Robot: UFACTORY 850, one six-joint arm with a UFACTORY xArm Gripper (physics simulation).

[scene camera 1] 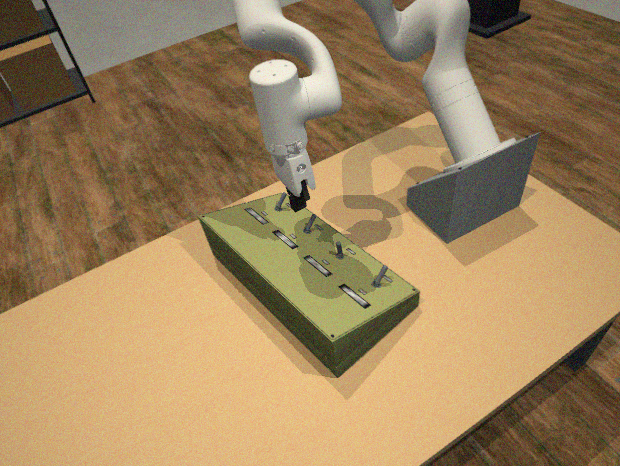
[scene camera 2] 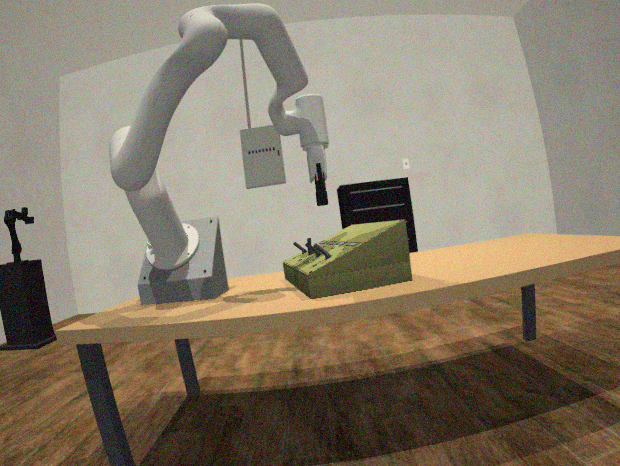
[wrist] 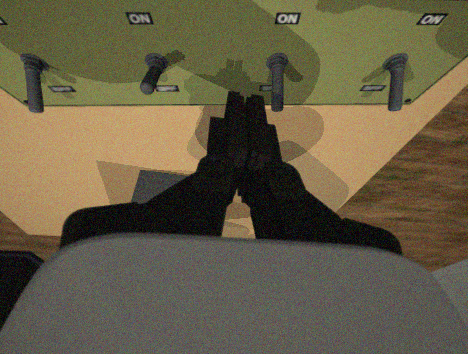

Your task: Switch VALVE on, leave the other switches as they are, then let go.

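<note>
A green sloped switch panel stands on the table. The VALVE lever is second from the left in the wrist view. It stands more upright than the other levers, which lean towards the OFF side. The name plates are out of the wrist view. My gripper is shut and empty, raised above the panel. In the wrist view its tips lie between the VALVE and FEED levers.
The FEED lever, LAMP lever and far lever stand in the same row. The grey arm mount stands on the table, on the panel's low side.
</note>
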